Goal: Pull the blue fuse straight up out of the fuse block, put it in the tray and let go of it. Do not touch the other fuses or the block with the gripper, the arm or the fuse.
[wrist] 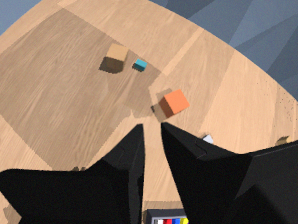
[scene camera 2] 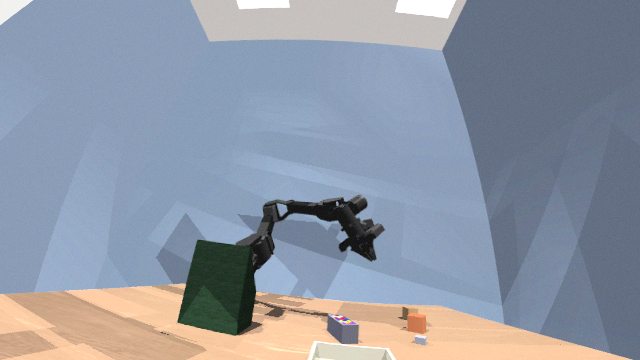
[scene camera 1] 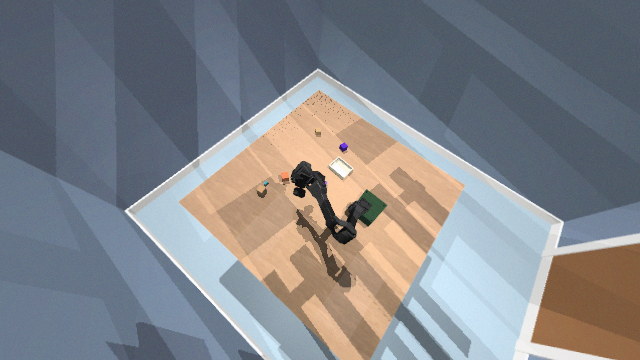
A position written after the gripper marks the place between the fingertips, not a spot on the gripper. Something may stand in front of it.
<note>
In view: the gripper (scene camera 2: 374,260).
The gripper shows as well in the wrist view (wrist: 152,128).
</note>
